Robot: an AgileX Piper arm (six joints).
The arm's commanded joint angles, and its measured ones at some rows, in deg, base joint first. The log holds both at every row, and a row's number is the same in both.
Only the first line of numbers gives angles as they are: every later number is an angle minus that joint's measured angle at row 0.
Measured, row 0:
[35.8, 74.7, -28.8, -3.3, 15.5, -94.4]
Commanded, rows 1 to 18:
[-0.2, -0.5, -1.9, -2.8, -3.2, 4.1]
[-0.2, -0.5, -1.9, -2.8, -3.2, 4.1]
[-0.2, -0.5, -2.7, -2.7, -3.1, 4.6]
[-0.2, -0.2, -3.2, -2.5, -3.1, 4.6]
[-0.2, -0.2, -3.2, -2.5, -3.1, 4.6]
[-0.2, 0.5, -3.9, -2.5, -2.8, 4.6]
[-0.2, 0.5, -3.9, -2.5, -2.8, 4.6]
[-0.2, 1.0, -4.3, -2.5, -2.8, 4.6]
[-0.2, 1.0, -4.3, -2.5, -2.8, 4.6]
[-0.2, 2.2, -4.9, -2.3, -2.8, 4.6]
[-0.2, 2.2, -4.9, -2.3, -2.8, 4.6]
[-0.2, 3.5, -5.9, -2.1, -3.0, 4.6]
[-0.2, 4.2, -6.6, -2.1, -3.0, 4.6]
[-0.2, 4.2, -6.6, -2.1, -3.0, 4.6]
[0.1, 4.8, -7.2, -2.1, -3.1, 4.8]
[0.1, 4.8, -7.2, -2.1, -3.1, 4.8]
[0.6, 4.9, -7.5, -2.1, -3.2, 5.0]
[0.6, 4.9, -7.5, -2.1, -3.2, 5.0]
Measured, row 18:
[0.2, 5.2, -6.1, -2.4, 0.4, 4.3]
